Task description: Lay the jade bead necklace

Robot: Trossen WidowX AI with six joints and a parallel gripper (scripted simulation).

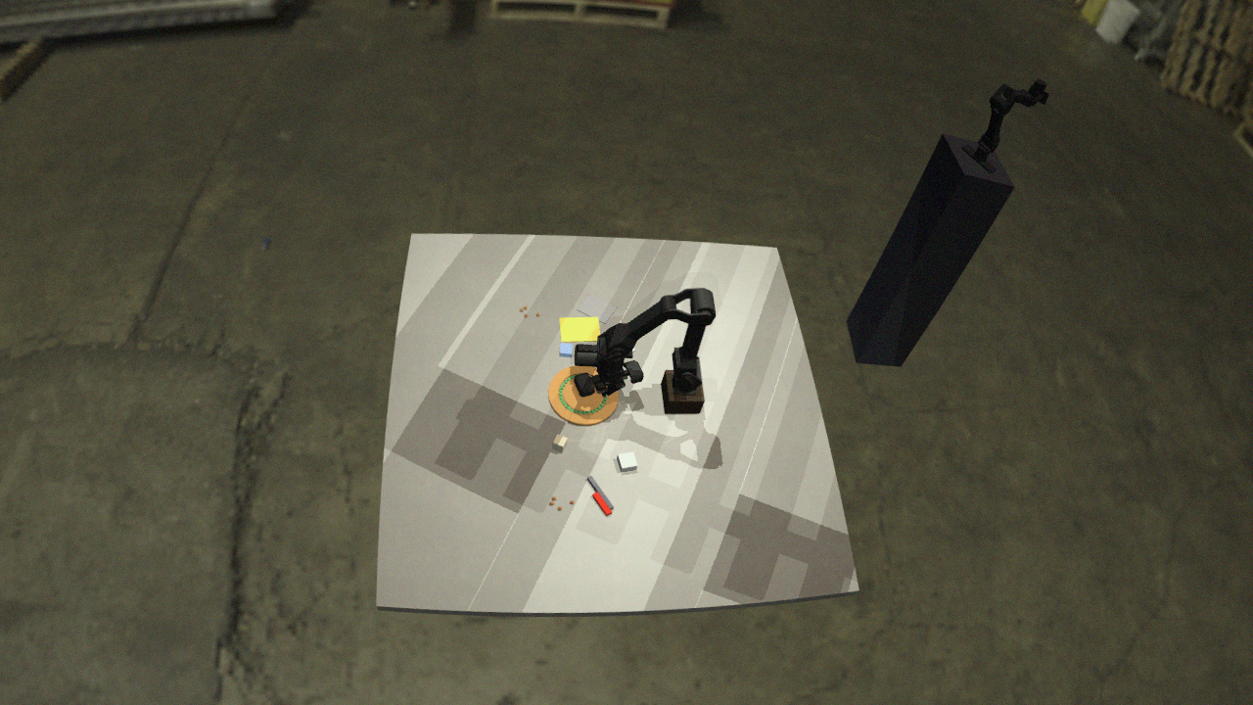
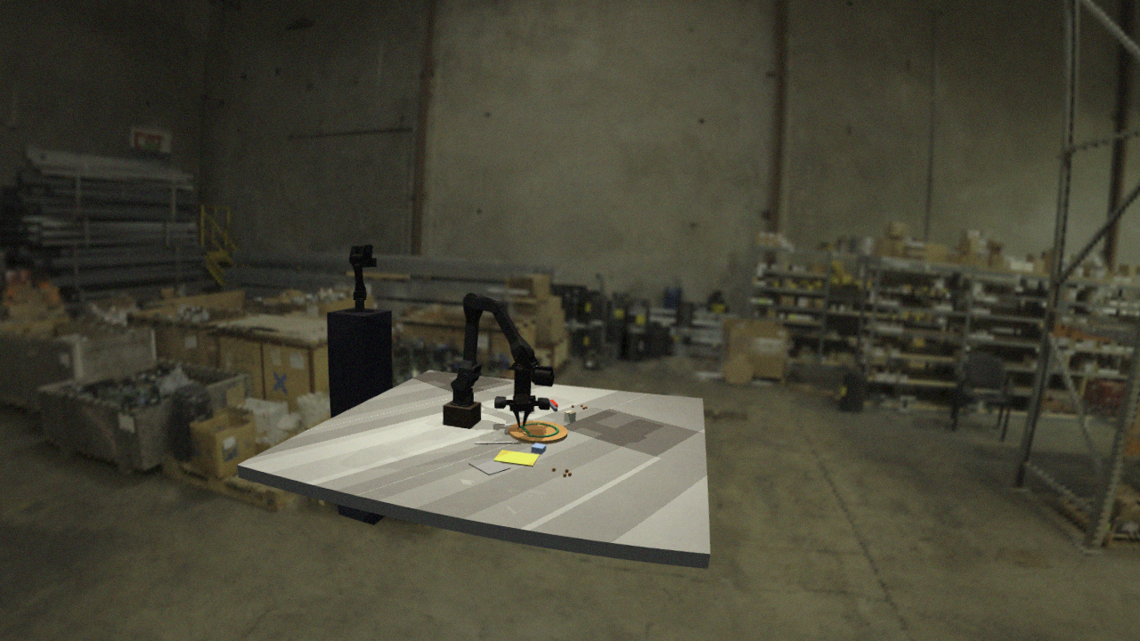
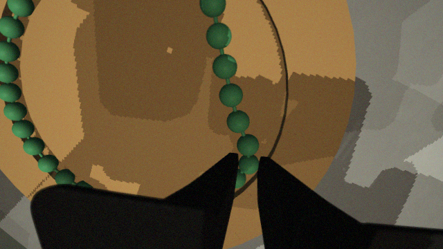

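Right now my gripper tip is 120 mm short of the blue block, 150 mm to the left of it and 10 mm above it. The rest, counted from my gripper tip: yellow pad: 80 mm ahead, 240 mm to the right, 10 mm below; white strip: 40 mm behind, 150 mm to the right, 10 mm below; cream cube: 120 mm ahead, 170 mm to the left.
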